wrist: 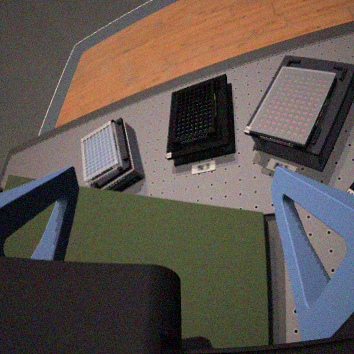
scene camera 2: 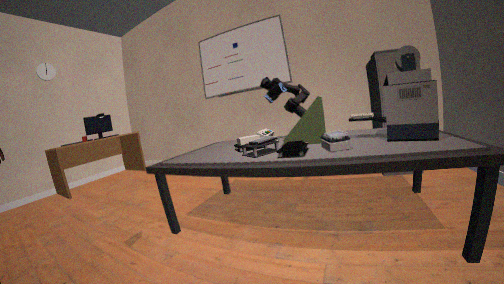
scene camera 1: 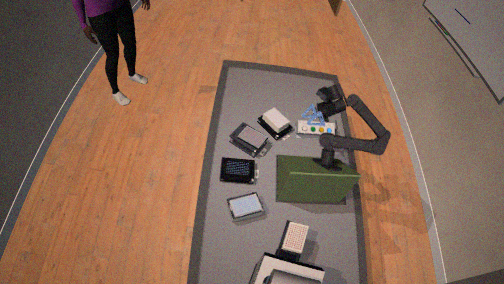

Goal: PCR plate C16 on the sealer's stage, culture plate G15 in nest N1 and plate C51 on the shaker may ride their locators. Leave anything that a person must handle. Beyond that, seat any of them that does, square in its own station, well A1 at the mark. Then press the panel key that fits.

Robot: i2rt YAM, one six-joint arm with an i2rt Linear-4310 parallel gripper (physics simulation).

Scene:
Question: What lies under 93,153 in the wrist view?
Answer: A pale blue plate.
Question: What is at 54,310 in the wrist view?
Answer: The gripper.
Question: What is the gripper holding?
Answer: Nothing.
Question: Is the gripper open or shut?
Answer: Open.

